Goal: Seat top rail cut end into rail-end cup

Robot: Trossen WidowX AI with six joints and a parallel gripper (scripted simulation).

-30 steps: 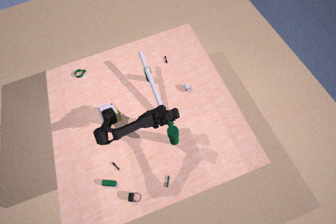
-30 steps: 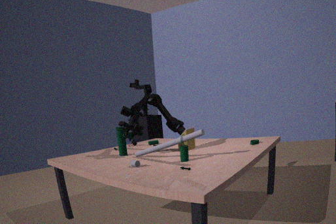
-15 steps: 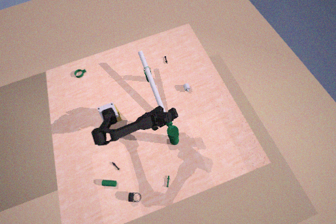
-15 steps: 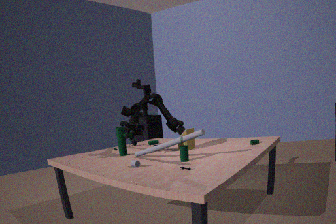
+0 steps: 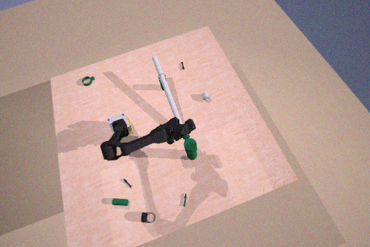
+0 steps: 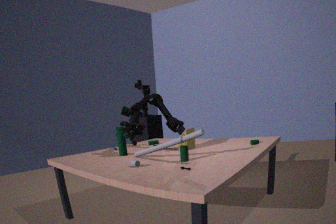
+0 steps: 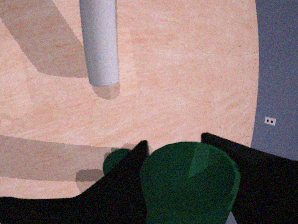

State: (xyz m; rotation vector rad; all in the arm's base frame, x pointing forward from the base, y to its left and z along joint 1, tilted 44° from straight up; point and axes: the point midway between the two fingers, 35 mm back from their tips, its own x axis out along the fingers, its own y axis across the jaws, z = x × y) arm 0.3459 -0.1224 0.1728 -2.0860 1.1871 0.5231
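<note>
Now: the green rail-end cup 20 mm behind my gripper tip, 20 mm to the right of it and 30 mm above it. From my gripper tip the other things lie so: green block 480 mm behind, 200 mm to the right, 100 mm below; then green bolt 140 mm behind, 320 mm to the right, 110 mm below.
</note>
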